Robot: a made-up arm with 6 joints.
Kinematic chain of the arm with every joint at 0, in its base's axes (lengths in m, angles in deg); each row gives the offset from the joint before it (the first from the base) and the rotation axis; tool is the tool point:
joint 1: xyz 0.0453 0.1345 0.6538 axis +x
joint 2: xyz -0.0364 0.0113 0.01 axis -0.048 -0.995 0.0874
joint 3: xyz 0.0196 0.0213 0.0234 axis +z
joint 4: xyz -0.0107 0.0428 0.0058 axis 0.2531 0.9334 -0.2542
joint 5: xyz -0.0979 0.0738 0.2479 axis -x
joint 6: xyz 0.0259 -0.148 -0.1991 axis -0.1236 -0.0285 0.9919
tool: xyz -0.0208 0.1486 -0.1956
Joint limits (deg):
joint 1: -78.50..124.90
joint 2: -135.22..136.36
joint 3: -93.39..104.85
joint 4: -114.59..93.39
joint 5: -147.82..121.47
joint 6: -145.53..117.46
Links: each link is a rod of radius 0.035 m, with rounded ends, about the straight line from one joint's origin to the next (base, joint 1, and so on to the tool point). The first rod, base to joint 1, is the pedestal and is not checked.
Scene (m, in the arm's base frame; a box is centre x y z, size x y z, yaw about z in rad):
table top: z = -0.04
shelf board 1: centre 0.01 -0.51 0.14 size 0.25 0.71 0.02 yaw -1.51
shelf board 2: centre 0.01 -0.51 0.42 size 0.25 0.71 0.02 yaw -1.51
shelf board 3: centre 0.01 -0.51 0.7 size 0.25 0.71 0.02 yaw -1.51
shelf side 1: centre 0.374 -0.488 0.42 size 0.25 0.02 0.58 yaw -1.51
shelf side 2: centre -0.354 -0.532 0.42 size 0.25 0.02 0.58 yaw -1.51
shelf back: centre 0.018 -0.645 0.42 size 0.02 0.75 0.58 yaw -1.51
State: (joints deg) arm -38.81 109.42 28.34 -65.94 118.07 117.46
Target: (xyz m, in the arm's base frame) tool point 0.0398 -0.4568 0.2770
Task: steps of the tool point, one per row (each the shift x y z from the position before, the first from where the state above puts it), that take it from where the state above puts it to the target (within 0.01 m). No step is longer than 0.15 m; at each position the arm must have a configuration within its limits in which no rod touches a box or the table.
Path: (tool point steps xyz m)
1: -0.0520 0.0526 -0.0188
2: -0.0275 0.0581 -0.0035
3: -0.0018 0.0584 0.0060
4: 0.0221 0.0565 0.0093
5: 0.0420 0.0560 0.0070
6: 0.0103 -0.0113 -0.1026
7: 0.0401 0.0038 -0.1007
8: 0.0597 0.0187 -0.0897
9: -0.0143 -0.0802 -0.0142
10: 0.0037 -0.0758 -0.0004
11: 0.0244 -0.0690 0.0146

